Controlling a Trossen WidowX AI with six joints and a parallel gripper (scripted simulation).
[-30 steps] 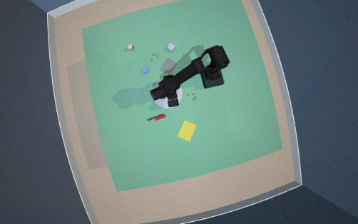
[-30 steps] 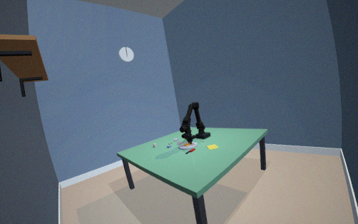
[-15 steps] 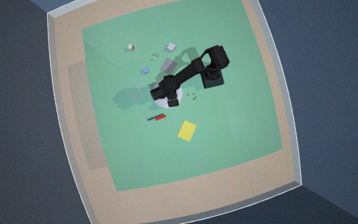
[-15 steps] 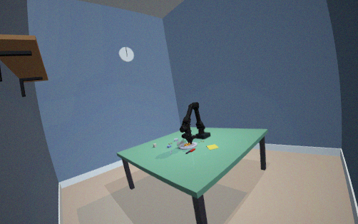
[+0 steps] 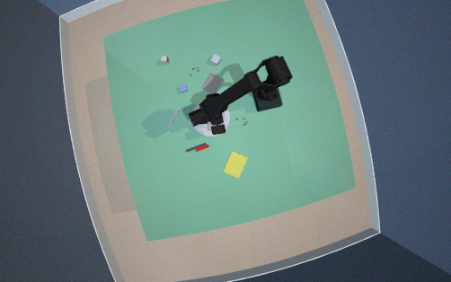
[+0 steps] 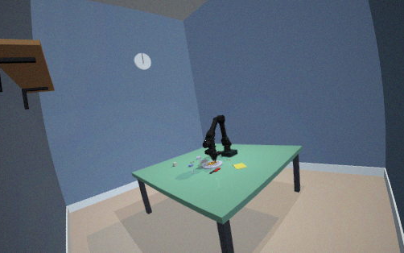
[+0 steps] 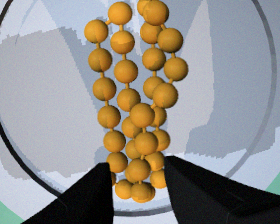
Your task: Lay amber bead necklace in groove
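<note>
My gripper tip is 3 cm short of the round grey bead board and 2 cm above it. Round my gripper tip: grey rod 23 cm ahead, 1 cm to the right, 3 cm below; red-handled tool 10 cm ahead, 16 cm to the left, 2 cm below; grey plate 2 cm ahead, 19 cm to the right, 3 cm below.
</note>
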